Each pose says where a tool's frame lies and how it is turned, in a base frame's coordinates. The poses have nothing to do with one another.
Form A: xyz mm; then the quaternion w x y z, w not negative.
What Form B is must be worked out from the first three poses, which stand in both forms.
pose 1, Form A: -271 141 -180 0.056 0.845 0.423 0.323
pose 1, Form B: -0.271 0.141 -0.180 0.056 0.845 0.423 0.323
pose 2, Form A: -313 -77 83 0.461 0.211 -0.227 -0.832
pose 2, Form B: -0.313 -0.077 0.083 0.461 0.211 -0.227 -0.832
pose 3, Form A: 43 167 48 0.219 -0.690 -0.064 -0.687
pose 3, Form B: 0.043 0.167 0.048 0.219 -0.690 -0.064 -0.687
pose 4, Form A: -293 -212 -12 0.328 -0.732 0.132 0.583
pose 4, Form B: -0.293 -0.212 -0.012 0.328 -0.732 0.132 0.583
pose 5, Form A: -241 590 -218 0.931 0.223 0.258 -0.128
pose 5, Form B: -0.241 0.590 -0.218 0.931 0.223 0.258 -0.128
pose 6, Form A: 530 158 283 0.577 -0.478 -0.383 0.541
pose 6, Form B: 0.530 0.158 0.283 0.577 -0.478 -0.383 0.541
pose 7, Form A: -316 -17 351 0.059 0.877 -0.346 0.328
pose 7, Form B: -0.316 -0.017 0.351 0.059 0.877 -0.346 0.328
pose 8, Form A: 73 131 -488 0.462 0.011 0.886 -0.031
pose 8, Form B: 0.073 0.131 -0.488 0.462 0.011 0.886 -0.031
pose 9, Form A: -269 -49 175 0.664 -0.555 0.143 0.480
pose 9, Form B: -0.269 -0.049 0.175 0.664 -0.555 0.143 0.480
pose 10, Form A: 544 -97 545 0.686 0.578 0.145 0.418
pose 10, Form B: 0.544 -0.097 0.545 0.686 0.578 0.145 0.418
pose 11, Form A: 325 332 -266 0.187 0.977 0.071 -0.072
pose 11, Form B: 0.325 0.332 -0.266 0.187 0.977 0.071 -0.072
